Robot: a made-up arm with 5 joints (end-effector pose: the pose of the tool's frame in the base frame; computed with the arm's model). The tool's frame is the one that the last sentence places.
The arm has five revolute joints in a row. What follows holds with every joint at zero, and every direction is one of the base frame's. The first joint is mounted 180 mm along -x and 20 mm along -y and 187 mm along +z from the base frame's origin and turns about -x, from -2.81 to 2.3 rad. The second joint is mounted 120 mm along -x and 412 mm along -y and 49 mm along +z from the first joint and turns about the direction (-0.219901, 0.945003, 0.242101), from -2.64 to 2.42 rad. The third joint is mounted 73 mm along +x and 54 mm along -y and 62 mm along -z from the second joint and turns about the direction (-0.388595, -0.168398, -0.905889), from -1.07 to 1.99 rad. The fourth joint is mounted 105 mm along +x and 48 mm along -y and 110 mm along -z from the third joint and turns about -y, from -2.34 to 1.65 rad. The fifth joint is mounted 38 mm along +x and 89 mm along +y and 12 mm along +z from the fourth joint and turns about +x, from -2.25 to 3.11 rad. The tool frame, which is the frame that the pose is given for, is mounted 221 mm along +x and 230 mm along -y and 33 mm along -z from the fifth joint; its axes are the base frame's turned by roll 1.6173, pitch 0.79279 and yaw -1.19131 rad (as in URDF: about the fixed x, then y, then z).
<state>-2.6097 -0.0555 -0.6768 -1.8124 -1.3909</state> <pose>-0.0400 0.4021 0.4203 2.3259 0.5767 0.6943</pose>
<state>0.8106 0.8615 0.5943 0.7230 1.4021</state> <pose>0.0165 -0.7137 0.4171 1.7815 -0.3374 -1.4245</pose>
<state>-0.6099 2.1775 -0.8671 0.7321 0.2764</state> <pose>-0.6439 -0.2551 -0.2841 0.3735 2.0107 -2.2120</pose>
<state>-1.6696 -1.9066 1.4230 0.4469 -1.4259</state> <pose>-0.5582 0.0063 -0.4014 0.8888 -0.0868 2.2484</pose>
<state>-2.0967 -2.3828 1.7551 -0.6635 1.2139</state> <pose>0.0398 0.4186 -0.5101 1.1916 0.6107 -0.7649</pose>
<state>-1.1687 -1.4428 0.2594 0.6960 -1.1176</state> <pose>-0.4379 -0.4604 -0.3300 -0.6264 1.6571 1.4653</pose>
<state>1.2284 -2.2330 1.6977 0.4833 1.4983</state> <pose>-0.3016 -0.4879 0.9699 -1.7765 -0.1732 -1.8942</pose>
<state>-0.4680 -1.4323 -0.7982 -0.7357 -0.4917</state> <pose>0.1019 -0.6187 0.3221 2.1841 -0.6633 -0.6912</pose>
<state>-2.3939 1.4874 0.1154 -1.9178 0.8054</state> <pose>-0.5636 0.4376 -0.3483 -0.4596 1.4681 -0.9322</pose>
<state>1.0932 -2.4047 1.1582 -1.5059 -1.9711</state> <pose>-0.2186 -0.3556 1.1560 1.2225 -1.6434 -0.6387</pose>
